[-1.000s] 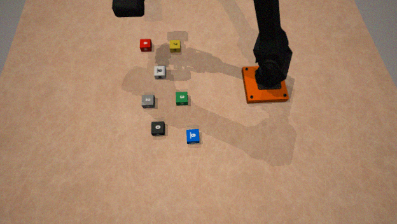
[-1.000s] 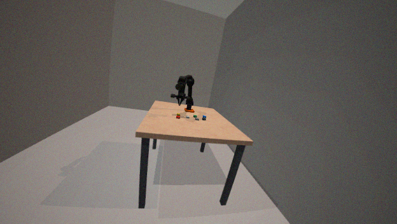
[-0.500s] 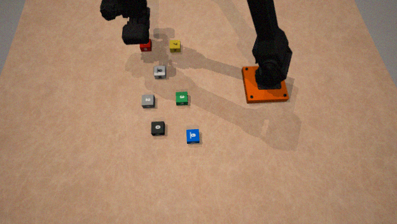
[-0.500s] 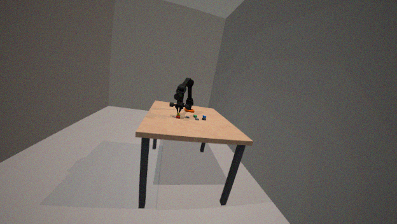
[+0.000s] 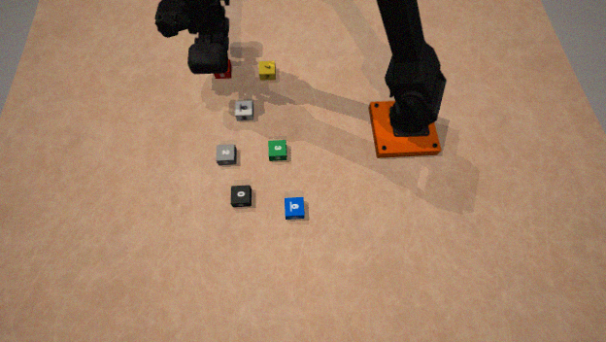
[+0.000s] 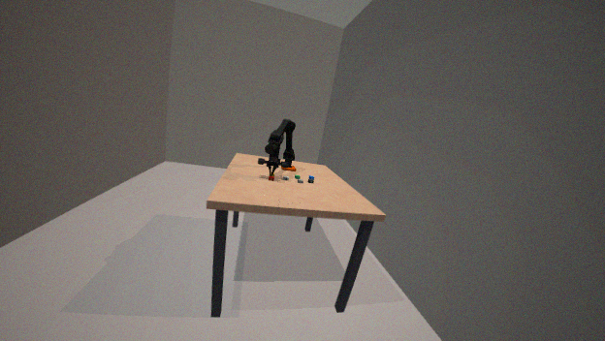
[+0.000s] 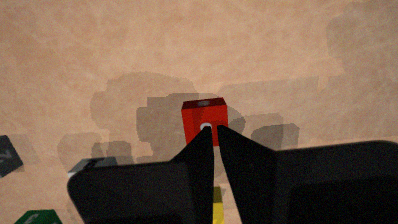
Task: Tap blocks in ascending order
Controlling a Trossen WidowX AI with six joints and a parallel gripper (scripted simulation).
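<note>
Now: the red block 2 cm below my gripper tip and 1 cm to the left of it. Round my gripper tip: grey block: 20 cm to the left, 2 cm below, 2 cm behind; white block: 11 cm to the left, 5 cm behind, 2 cm below; yellow block: 9 cm behind, 2 cm below, 1 cm to the left.
</note>
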